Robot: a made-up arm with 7 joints. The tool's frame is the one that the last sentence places. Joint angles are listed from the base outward.
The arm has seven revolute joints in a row. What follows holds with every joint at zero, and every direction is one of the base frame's.
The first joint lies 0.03 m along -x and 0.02 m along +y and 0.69 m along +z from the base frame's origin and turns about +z.
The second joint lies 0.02 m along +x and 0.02 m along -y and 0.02 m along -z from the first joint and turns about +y.
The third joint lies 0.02 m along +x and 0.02 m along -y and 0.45 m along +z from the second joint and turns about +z.
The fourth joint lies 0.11 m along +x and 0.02 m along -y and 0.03 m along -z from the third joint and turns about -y.
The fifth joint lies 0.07 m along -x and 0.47 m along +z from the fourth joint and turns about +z.
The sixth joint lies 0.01 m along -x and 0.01 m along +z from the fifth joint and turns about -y.
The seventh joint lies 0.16 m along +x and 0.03 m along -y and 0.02 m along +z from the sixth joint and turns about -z.
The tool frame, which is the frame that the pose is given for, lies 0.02 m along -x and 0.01 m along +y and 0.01 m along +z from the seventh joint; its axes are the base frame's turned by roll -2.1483, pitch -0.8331 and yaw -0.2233 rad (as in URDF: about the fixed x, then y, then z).
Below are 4 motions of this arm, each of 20 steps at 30 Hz.
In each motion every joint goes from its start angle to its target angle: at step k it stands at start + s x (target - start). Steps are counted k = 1, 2, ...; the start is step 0. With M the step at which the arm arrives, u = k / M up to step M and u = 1 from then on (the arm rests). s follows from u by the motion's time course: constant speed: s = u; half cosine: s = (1 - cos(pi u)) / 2; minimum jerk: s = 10 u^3 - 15 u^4 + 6 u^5.
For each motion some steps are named. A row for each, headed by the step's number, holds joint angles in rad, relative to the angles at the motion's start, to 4 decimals.
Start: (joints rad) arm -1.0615 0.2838 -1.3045 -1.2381 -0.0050 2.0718 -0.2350
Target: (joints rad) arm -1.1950 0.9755 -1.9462 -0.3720 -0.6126 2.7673 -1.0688
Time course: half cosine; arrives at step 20
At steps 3, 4, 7, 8, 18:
3: -0.0073 0.0377 -0.0350 0.0472 -0.0331 0.0379 -0.0454
4: -0.0127 0.0661 -0.0613 0.0827 -0.0580 0.0664 -0.0796
7: -0.0364 0.1888 -0.1752 0.2364 -0.1659 0.1899 -0.2276
8: -0.0461 0.2390 -0.2217 0.2992 -0.2099 0.2403 -0.2881
18: -0.1302 0.6748 -0.6260 0.8449 -0.5927 0.6785 -0.8134

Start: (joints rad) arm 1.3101 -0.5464 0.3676 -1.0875 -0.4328 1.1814 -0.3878
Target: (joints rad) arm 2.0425 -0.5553 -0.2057 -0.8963 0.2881 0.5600 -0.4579
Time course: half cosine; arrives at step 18
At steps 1, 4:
1: 0.0056 -0.0001 -0.0044 0.0015 0.0055 -0.0047 -0.0005
4: 0.0857 -0.0010 -0.0671 0.0224 0.0843 -0.0727 -0.0082

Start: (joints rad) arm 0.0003 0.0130 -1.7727 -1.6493 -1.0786 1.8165 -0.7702
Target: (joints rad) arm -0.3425 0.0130 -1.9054 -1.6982 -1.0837 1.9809 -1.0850
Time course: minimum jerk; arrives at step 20
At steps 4, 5, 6, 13, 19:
4: -0.0199 0.0000 -0.0077 -0.0028 -0.0003 0.0095 -0.0182
5: -0.0355 0.0000 -0.0137 -0.0051 -0.0005 0.0170 -0.0326
6: -0.0559 0.0000 -0.0216 -0.0080 -0.0008 0.0268 -0.0513
13: -0.2622 0.0000 -0.1015 -0.0374 -0.0039 0.1257 -0.2408
19: -0.3424 0.0000 -0.1325 -0.0488 -0.0051 0.1642 -0.3144

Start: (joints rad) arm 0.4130 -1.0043 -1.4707 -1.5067 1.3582 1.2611 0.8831
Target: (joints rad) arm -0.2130 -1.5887 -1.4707 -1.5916 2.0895 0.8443 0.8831
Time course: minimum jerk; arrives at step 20
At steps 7, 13, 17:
7: -0.1472 -0.1374 0.0000 -0.0200 0.1720 -0.0980 0.0000
13: -0.4788 -0.4470 0.0000 -0.0649 0.5593 -0.3188 0.0000
17: -0.6093 -0.5688 0.0000 -0.0826 0.7118 -0.4057 0.0000

